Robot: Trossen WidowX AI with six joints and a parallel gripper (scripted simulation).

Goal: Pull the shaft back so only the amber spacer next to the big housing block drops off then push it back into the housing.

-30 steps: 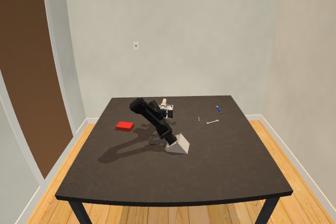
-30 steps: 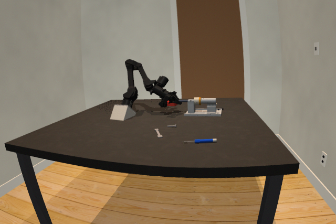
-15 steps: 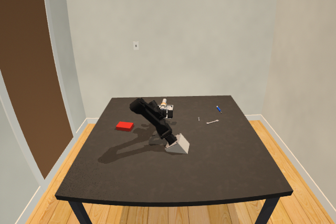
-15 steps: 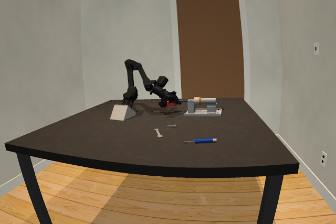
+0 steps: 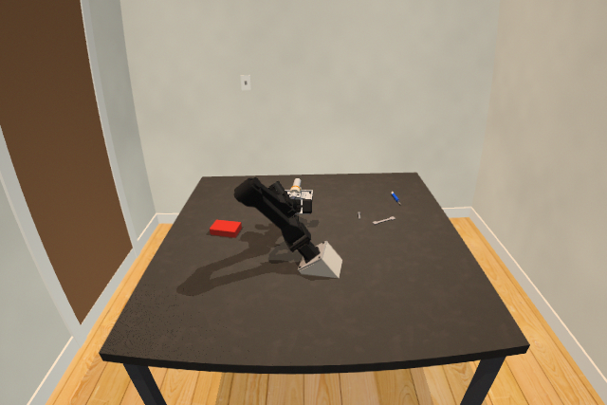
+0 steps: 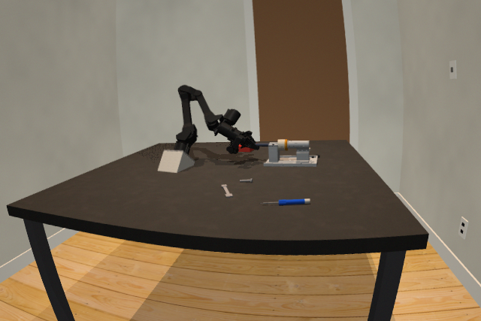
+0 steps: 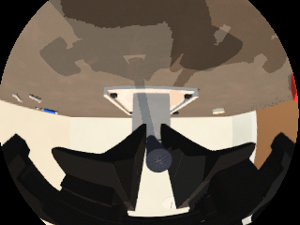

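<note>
My hand is 7 cm short of the dark shaft and 2 cm to the left of it. The rest, counted from my hand: red block (4 cm behind, 30 cm to the left, 6 cm below); then shaft fixture (18 cm ahead, 4 cm to the right, 3 cm below); then amber spacer (15 cm ahead, 3 cm to the right).
</note>
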